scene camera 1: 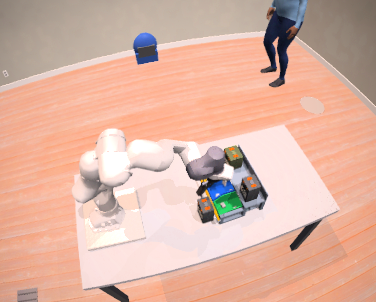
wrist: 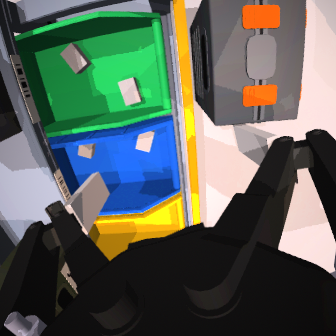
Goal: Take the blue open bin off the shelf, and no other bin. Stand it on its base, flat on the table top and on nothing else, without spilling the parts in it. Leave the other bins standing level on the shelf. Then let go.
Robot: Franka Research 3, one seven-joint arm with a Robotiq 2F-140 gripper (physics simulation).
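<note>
The blue bin (scene camera 1: 222, 188) (wrist: 125, 165) stands in the shelf between the green bin (scene camera 1: 228, 204) (wrist: 102, 72) and the yellow bin (wrist: 145, 230). Two small light parts show in the blue bin. The shelf (wrist: 187, 110) has a yellow front edge. My gripper (scene camera 1: 213, 185) (wrist: 167, 160) is open and empty, above the blue and yellow bins. In the wrist view the left finger's pad overlaps the blue bin's rear corner, and the right finger is out past the yellow edge, over the table (scene camera 1: 165, 225). The yellow bin is partly hidden by the gripper.
A dark case with orange latches (scene camera 1: 205, 209) (wrist: 250, 65) stands on the table by the shelf's front edge. Another dark case (scene camera 1: 250, 188) and an olive case (scene camera 1: 233, 156) stand in the rear part of the shelf. A person (scene camera 1: 282, 40) stands beyond the table.
</note>
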